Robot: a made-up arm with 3 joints. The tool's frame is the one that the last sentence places.
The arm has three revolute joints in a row. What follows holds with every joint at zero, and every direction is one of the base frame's.
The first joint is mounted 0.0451 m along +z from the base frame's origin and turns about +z.
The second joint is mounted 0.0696 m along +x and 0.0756 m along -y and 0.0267 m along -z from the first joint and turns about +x.
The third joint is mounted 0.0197 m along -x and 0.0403 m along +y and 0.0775 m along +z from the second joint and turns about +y.
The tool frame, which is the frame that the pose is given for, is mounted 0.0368 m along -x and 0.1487 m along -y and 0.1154 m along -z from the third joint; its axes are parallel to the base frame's.
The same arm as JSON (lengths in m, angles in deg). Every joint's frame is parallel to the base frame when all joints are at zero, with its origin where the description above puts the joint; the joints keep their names.
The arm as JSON. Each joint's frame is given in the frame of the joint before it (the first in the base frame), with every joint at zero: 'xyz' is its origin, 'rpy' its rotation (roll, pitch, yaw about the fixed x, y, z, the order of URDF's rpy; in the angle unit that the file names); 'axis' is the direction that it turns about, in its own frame. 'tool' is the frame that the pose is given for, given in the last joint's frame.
{
  "units": {
    "length": "m",
    "angle": "deg"
  },
  "joints": [
    {
      "name": "joint 1",
      "type": "revolute",
      "origin": {
        "xyz": [
          0.0,
          0.0,
          0.0451
        ],
        "rpy": [
          0.0,
          0.0,
          0.0
        ]
      },
      "axis": "+z"
    },
    {
      "name": "joint 2",
      "type": "revolute",
      "origin": {
        "xyz": [
          0.0696,
          -0.0756,
          -0.0267
        ],
        "rpy": [
          0.0,
          0.0,
          0.0
        ]
      },
      "axis": "+x"
    },
    {
      "name": "joint 3",
      "type": "revolute",
      "origin": {
        "xyz": [
          -0.0197,
          0.0403,
          0.0775
        ],
        "rpy": [
          0.0,
          0.0,
          0.0
        ]
      },
      "axis": "+y"
    }
  ],
  "tool": {
    "origin": {
      "xyz": [
        -0.0368,
        -0.1487,
        -0.1154
      ],
      "rpy": [
        0.0,
        0.0,
        0.0
      ]
    }
  }
}

